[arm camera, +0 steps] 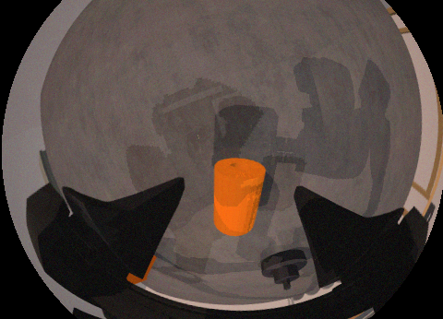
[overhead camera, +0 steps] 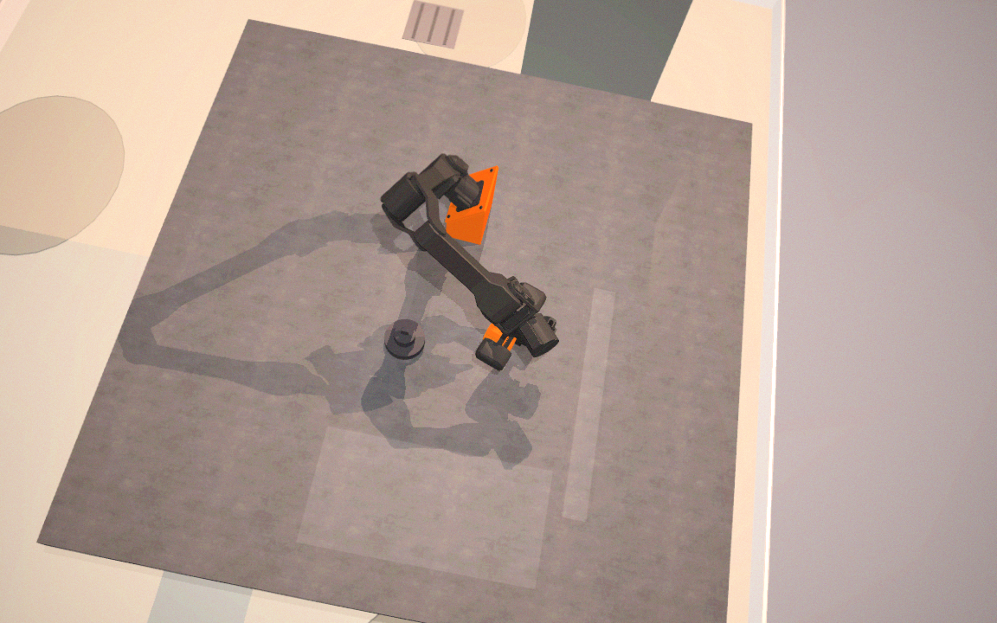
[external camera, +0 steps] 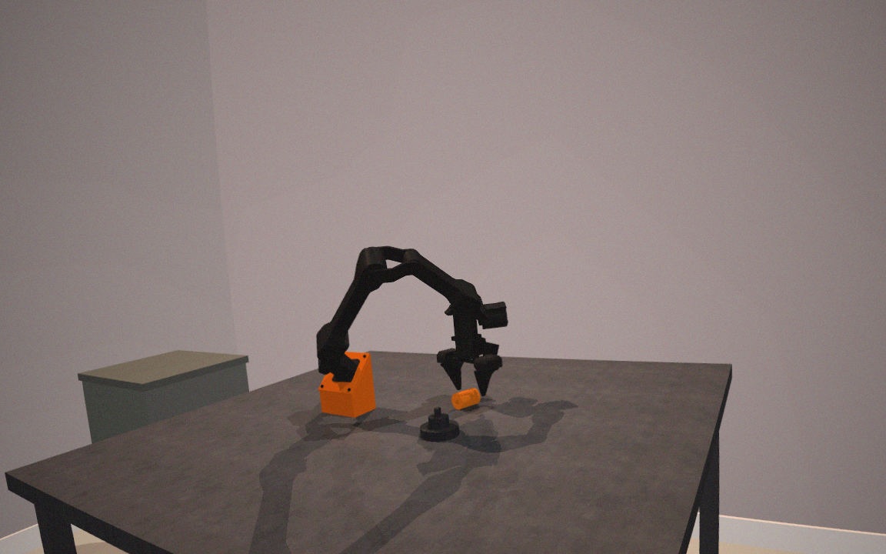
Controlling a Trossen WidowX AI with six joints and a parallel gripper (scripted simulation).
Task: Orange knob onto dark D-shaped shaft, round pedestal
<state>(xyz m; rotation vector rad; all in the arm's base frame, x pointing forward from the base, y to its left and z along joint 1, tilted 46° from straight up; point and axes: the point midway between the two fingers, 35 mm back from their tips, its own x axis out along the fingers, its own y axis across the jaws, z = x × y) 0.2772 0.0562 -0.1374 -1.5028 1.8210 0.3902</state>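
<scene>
The orange knob is 20 mm to the right of my gripper tip, 10 mm below it and 10 mm behind it. Also, from my gripper tip: dark round pedestal 210 mm to the right, 30 mm ahead.
</scene>
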